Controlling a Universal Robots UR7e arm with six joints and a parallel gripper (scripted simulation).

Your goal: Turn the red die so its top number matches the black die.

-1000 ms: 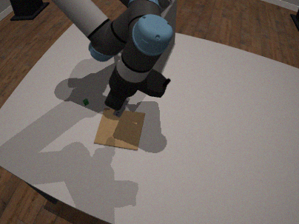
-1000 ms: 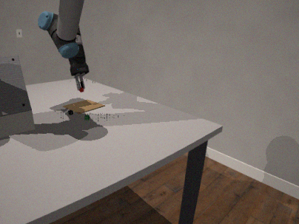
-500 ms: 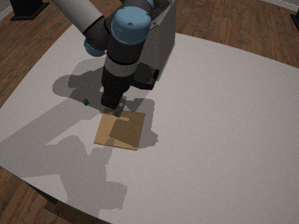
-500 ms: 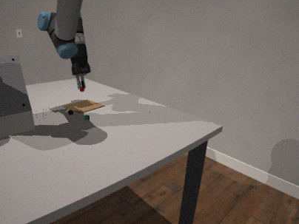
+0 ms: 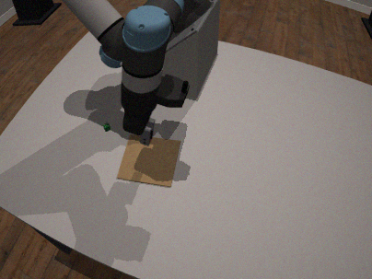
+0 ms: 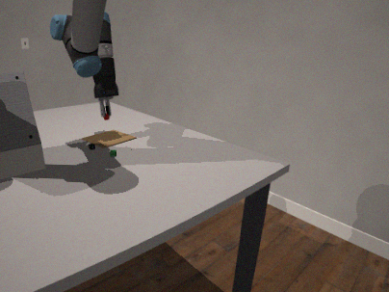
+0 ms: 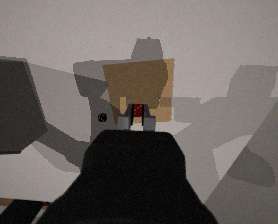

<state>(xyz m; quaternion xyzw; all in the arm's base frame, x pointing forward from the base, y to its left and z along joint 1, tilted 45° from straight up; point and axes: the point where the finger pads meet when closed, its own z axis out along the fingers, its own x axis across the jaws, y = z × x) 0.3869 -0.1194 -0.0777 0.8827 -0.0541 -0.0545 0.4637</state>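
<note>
The red die lies 20 mm below my hand. Round my hand: green die: 150 mm to the right, 90 mm below, 70 mm behind; then black die: 90 mm below, 90 mm behind, 60 mm to the right; then tan mat: 100 mm below.
</note>
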